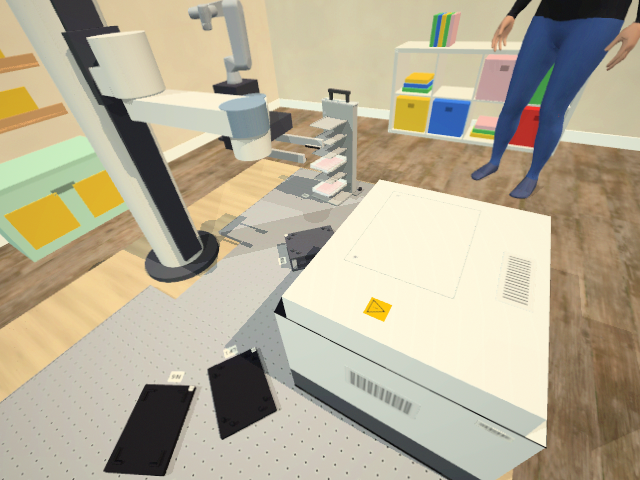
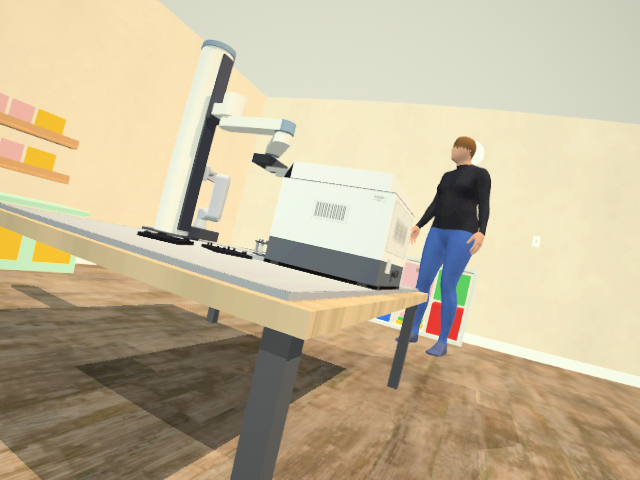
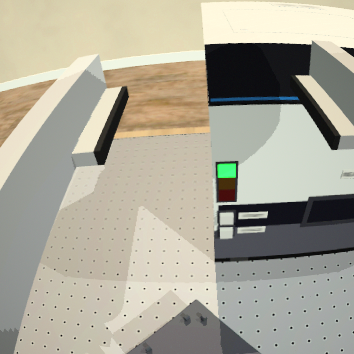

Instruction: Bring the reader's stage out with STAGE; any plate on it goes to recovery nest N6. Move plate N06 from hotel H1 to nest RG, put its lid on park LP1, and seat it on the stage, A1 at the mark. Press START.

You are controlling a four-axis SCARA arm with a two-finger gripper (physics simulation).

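The white reader has a lit green lamp, two small buttons and a dark upper front. No stage shows outside it. Hotel H1 holds plates on two lower shelves; their names are unreadable. Black nest N6 is bare. A second black nest beside it is bare; its label is blurred. A dark pegged nest lies behind the reader. My gripper is shut to its narrow width, empty, raised before the reader's front.
The arm's column rises from the perforated deck. A second grey arm stands behind. A person stands beyond the table, near a white shelf unit.
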